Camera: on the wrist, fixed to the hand. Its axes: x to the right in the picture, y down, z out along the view.
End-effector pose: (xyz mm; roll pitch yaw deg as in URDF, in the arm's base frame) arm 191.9 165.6 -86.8 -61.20 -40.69 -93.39
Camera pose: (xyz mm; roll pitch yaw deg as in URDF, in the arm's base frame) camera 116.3 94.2 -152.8 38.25 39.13 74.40
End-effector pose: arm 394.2 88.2 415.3 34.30 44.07 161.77
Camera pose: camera 391.8 -22.4 361.2 -51.68 -53.35 -15.20
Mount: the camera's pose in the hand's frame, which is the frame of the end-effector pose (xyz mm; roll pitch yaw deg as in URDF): 14.4 52.8 -110.3 -14.81 -8.71 176.22
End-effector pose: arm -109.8 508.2 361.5 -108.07 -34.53 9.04
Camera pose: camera -70.1 391.8 356.5 87.26 40.45 179.68
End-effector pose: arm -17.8 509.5 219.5 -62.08 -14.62 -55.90
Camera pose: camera -56.3 436.6 128.0 44.60 13.65 114.36
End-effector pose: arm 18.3 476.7 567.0 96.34 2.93 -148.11
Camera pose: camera 58.1 379.2 630.8 -112.12 -5.65 41.01
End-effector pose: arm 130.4 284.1 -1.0 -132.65 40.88 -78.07
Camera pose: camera 23.1 226.3 16.7 120.27 -32.12 97.38
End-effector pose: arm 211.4 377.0 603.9 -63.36 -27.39 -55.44
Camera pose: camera 182.2 287.4 524.7 43.46 26.43 113.97
